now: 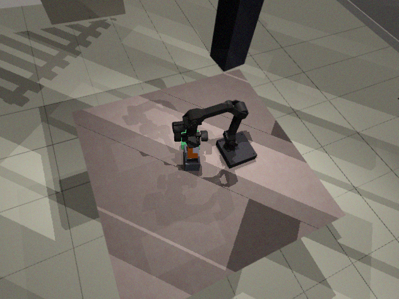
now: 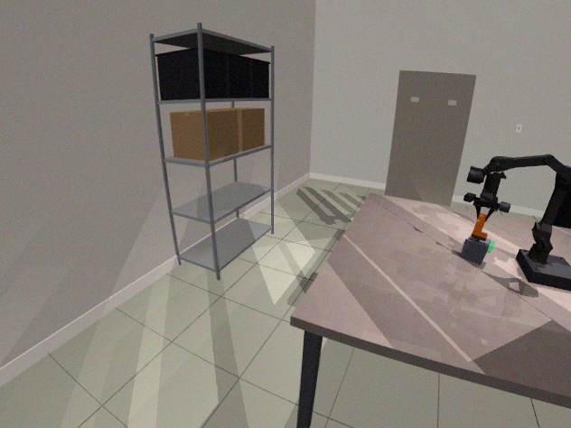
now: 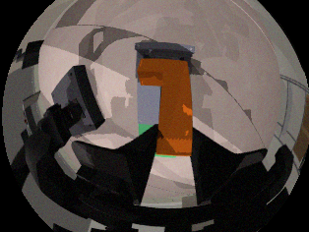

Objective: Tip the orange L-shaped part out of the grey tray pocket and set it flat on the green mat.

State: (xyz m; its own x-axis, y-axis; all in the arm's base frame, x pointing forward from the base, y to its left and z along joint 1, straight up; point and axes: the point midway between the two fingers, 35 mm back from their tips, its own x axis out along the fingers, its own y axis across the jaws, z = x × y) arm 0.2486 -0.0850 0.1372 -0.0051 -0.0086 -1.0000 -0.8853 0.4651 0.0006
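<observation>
My gripper tip is now 70 mm past the green mat, 110 mm to the left of it and 170 mm above it. The rest, counted from my gripper tip: orange L-shaped part: 40 mm to the left, 30 mm below.
</observation>
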